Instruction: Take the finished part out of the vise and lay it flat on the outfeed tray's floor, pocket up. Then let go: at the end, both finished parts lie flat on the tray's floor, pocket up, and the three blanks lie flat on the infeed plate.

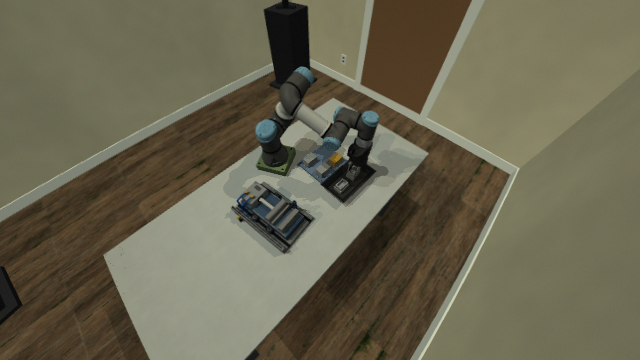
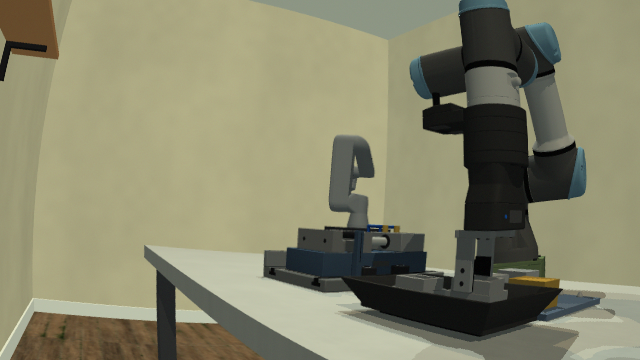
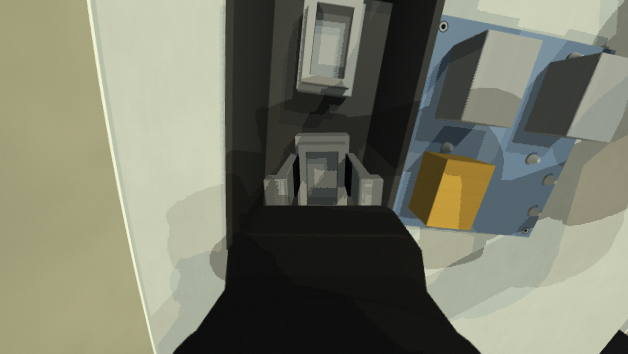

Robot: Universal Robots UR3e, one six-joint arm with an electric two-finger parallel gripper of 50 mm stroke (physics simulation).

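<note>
My gripper points down inside the black outfeed tray and is shut on a grey finished part. That part is level, pocket up, low in the tray; whether its underside touches the floor is hidden. The other finished part lies flat, pocket up, apart from it in the same tray. The vise stands away from the gripper. Two grey blanks and a yellow blank lie on the blue infeed plate.
The infeed plate lies close beside the tray, on the robot-base side. The tray's sloping walls stand on both sides of my fingers. The robot's green base plate is behind the infeed plate. A small grey arm rises behind the vise.
</note>
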